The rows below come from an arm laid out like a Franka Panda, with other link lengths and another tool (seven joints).
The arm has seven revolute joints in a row. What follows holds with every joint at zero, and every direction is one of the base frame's. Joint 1 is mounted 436.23 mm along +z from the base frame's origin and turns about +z. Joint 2 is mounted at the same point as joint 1 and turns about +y. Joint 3 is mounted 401.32 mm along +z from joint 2 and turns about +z. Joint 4 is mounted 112.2 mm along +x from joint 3 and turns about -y. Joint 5 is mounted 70.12 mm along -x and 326.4 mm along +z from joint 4 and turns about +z. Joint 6 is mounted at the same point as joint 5 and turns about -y. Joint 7 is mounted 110.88 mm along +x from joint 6 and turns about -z. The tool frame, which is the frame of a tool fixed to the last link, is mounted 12 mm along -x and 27 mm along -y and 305.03 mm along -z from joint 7; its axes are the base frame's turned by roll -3.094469, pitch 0 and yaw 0.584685 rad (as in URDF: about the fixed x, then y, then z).
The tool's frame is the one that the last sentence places.
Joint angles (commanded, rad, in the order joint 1, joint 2, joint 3, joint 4, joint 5, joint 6, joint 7), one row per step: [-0.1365 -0.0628 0.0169 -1.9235 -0.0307 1.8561 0.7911]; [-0.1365 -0.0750 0.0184 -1.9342 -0.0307 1.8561 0.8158]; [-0.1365 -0.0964 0.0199 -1.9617 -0.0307 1.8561 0.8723]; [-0.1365 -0.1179 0.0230 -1.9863 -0.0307 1.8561 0.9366]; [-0.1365 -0.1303 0.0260 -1.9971 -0.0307 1.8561 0.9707]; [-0.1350 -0.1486 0.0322 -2.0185 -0.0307 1.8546 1.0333]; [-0.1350 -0.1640 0.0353 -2.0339 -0.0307 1.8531 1.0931]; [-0.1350 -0.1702 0.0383 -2.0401 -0.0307 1.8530 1.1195]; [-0.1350 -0.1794 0.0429 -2.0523 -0.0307 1.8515 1.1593]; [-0.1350 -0.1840 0.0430 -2.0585 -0.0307 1.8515 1.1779]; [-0.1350 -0.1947 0.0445 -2.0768 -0.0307 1.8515 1.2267]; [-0.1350 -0.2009 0.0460 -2.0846 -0.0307 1.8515 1.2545]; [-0.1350 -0.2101 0.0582 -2.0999 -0.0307 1.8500 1.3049]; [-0.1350 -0.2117 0.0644 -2.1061 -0.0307 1.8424 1.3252]
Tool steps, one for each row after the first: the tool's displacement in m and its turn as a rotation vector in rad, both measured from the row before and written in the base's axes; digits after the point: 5 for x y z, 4 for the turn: [-0.00451 0.00200 0.00163 -0.0007 -0.0022 -0.0232]; [-0.01093 0.00365 -0.00091 -0.0004 0.0044 -0.0550]; [-0.00985 0.00452 0.00015 -0.0013 0.0012 -0.0612]; [-0.00444 0.00295 0.00140 -0.0014 -0.0026 -0.0311]; [-0.00862 0.00640 -0.00043 -0.0019 0.0028 -0.0551]; [-0.00661 0.00389 0.00057 -0.0020 -0.0004 -0.0568]; [-0.00239 0.00241 0.00023 -0.0012 -0.0007 -0.0235]; [-0.00494 0.00374 -0.00101 -0.0016 0.0033 -0.0354]; [-0.00238 0.00081 -0.00050 -0.0005 0.0010 -0.0185]; [-0.00673 0.00271 -0.00277 -0.0015 0.0059 -0.0474]; [-0.00290 0.00174 -0.00049 -0.0014 0.0007 -0.0264]; [-0.00556 0.00725 -0.00242 -0.0043 0.0061 -0.0386]; [-0.00423 0.00352 -0.00237 -0.0015 0.0116 -0.0146]
